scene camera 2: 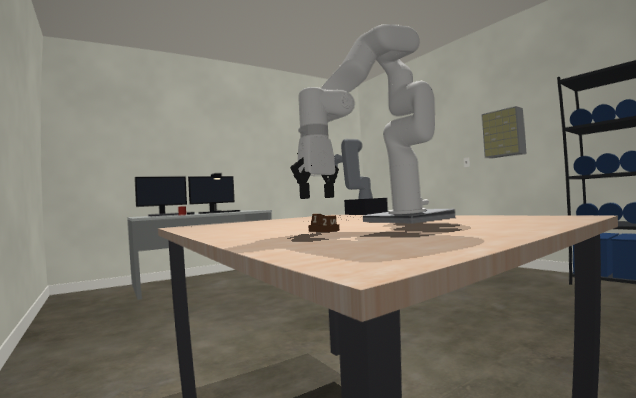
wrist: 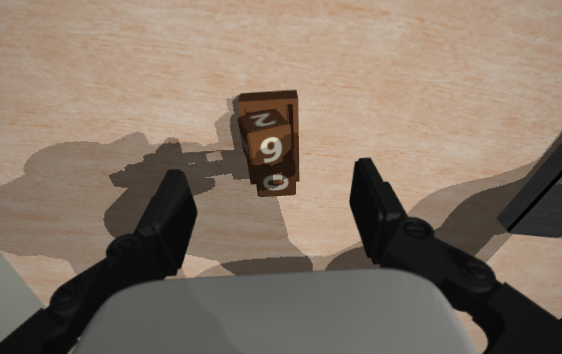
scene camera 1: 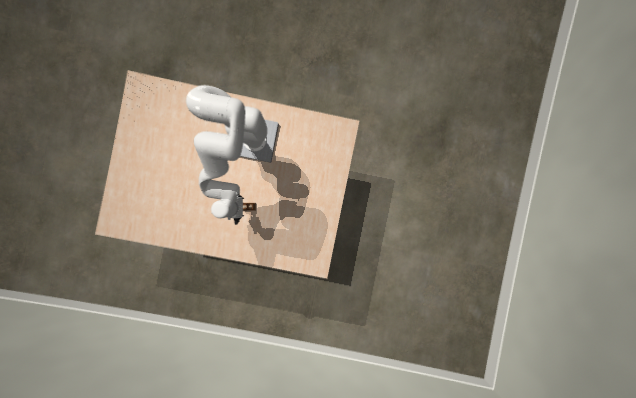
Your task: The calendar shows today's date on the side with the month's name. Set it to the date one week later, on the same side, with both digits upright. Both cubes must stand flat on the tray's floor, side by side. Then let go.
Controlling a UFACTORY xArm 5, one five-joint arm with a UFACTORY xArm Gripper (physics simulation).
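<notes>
The calendar's brown tray stands on the table. In the wrist view one brown cube shows a 9-like digit on top and a 2 on its end face. The other cube shows a 0 on top and is partly hidden behind it. In scene camera 2 a 1, a 2 and part of another digit show on the cubes. The month's name does not show legibly. My gripper is open and empty, above the tray's level and to its left in scene camera 1.
The robot's base plate is on the wooden table, behind the calendar. Arm shadows fall around the tray. A desk with monitors and a shelf rack stand beyond the table.
</notes>
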